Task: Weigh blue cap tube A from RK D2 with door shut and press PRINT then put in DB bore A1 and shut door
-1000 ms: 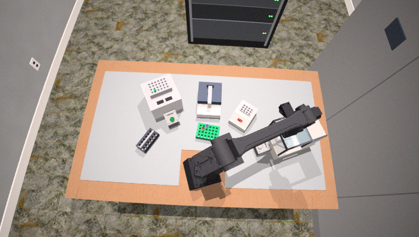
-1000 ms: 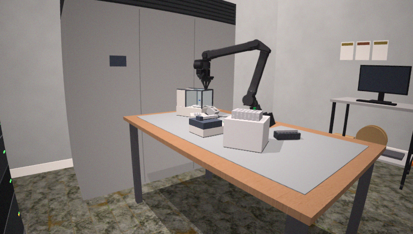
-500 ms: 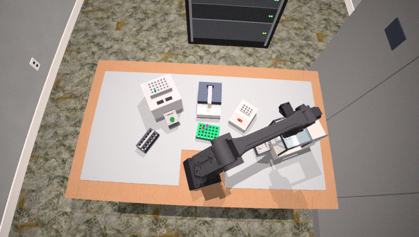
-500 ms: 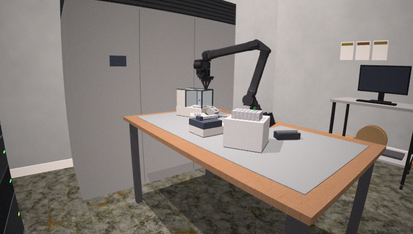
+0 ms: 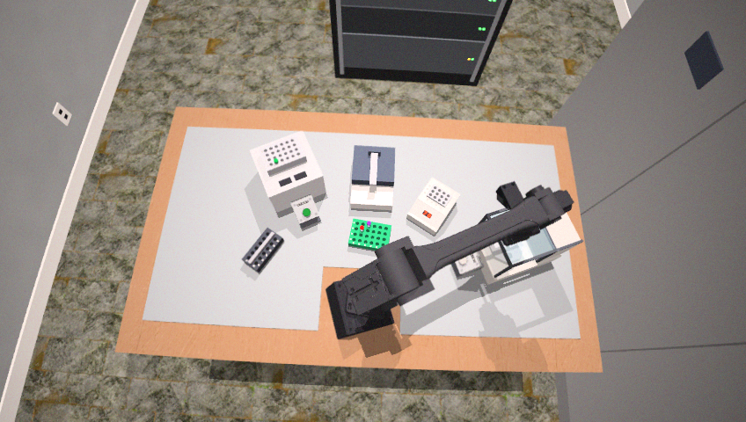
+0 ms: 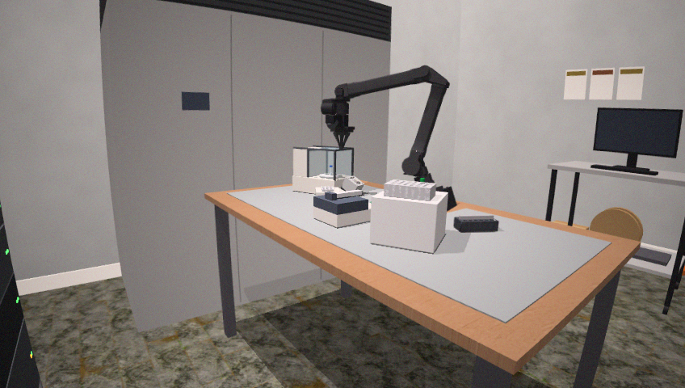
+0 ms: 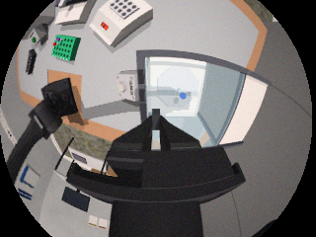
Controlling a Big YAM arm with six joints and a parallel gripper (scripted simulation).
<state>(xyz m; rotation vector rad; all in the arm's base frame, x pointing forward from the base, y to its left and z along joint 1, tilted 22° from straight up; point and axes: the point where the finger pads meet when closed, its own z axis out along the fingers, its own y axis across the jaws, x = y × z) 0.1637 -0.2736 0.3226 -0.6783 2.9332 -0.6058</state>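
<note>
My hand is 1 cm short of the balance door, 3 cm to the left of it and 1 cm above it. Also, from my hand: green rack RK 3 cm ahead, 38 cm to the left, 21 cm below; white print key 4 cm behind, 8 cm to the left, 15 cm below; dry block DB 15 cm ahead, 18 cm to the left, 19 cm below.
</note>
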